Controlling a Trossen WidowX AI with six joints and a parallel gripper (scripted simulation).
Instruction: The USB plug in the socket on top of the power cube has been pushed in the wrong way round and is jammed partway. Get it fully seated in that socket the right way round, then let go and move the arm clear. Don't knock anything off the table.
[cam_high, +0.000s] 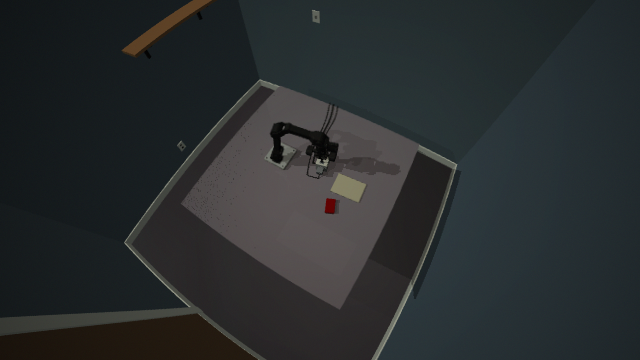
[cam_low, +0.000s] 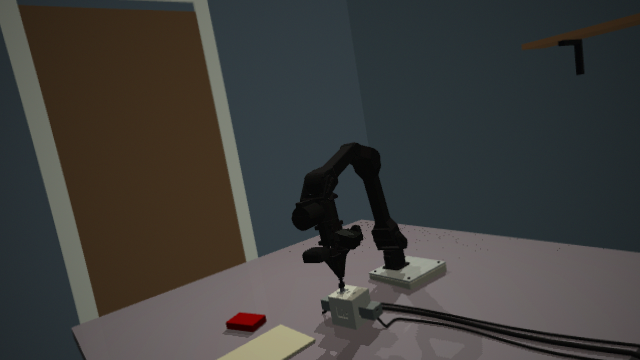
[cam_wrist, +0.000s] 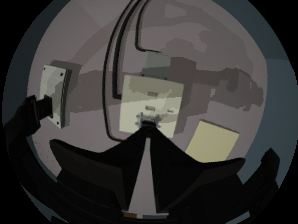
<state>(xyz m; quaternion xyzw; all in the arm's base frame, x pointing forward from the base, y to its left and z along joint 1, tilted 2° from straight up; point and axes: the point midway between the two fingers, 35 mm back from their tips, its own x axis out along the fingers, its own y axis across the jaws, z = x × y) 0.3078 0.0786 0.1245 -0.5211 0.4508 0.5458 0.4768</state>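
My gripper tip is now 2 cm above the USB plug. The rest, counted from my gripper tip: red block (23 cm to the right, 17 cm ahead, 10 cm below); flat beige pad (22 cm ahead, 11 cm below, 6 cm to the right).
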